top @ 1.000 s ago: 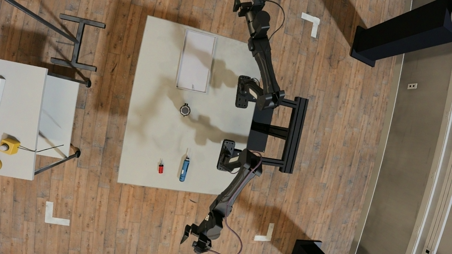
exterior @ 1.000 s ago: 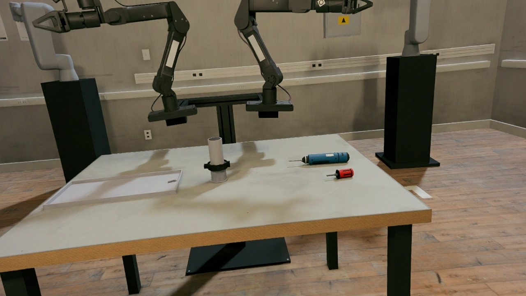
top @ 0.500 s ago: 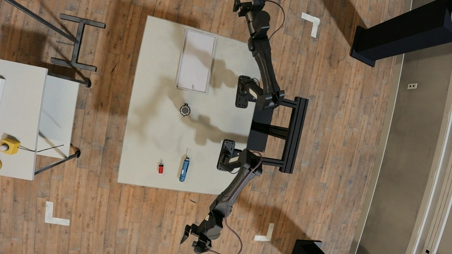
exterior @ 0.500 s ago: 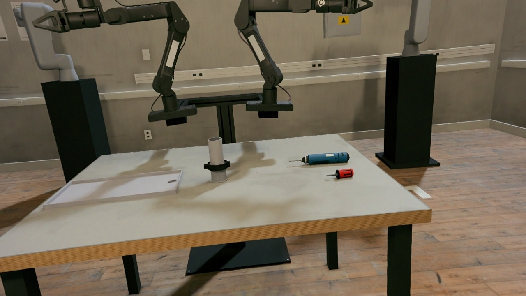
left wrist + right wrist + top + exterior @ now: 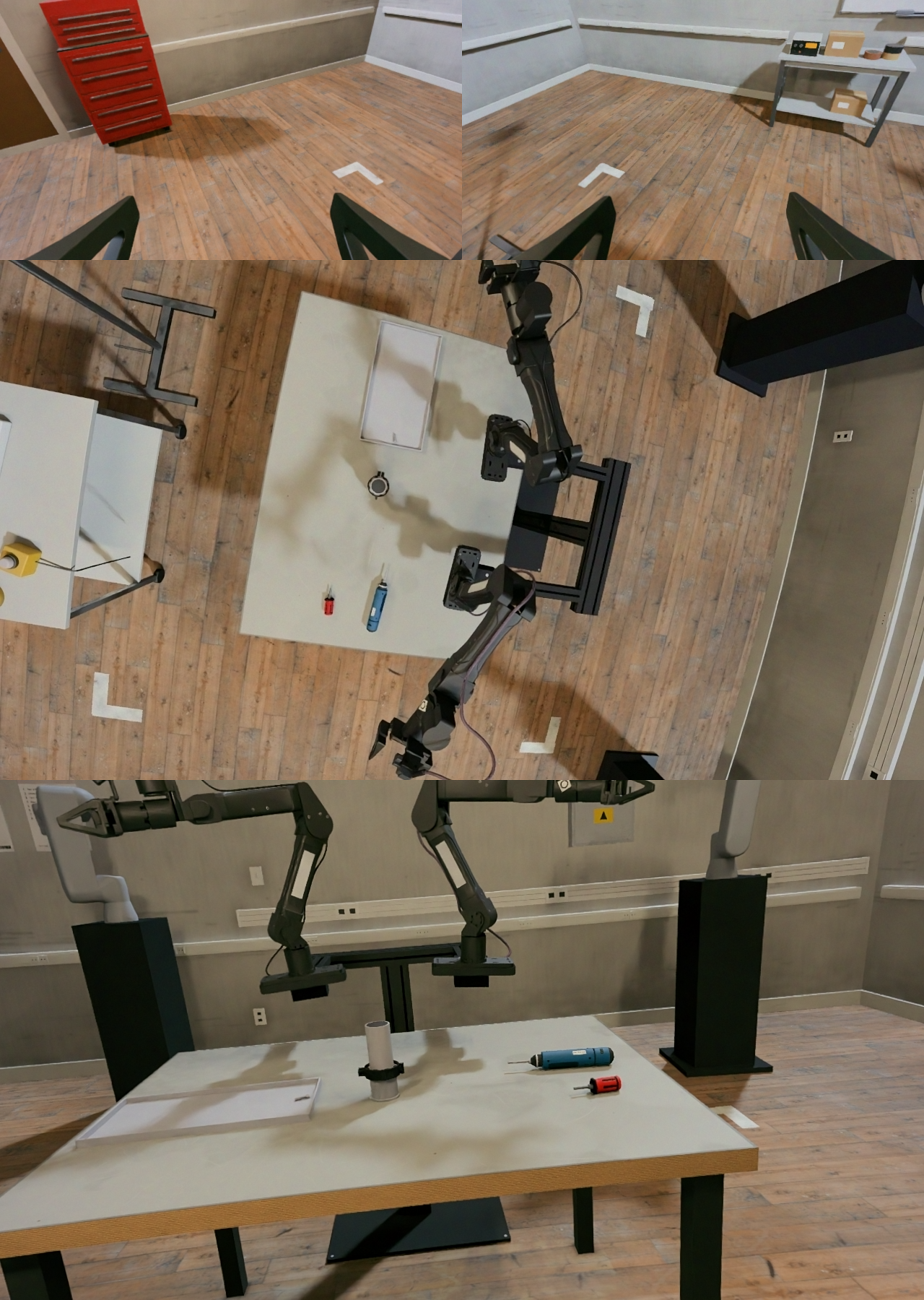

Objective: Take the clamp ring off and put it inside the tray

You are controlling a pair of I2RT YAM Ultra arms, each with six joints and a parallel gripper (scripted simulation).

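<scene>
Now: the pale link tube 120 mm ahead of my right hand, 580 mm to the left of it and 480 mm below it. The rest, counted from my right hand: white tray (130 mm ahead, 220 mm to the left, 580 mm below); then small screw (100 mm ahead, 410 mm to the left, 580 mm below); then black clamp ring (120 mm ahead, 580 mm to the left, 520 mm below).
</scene>
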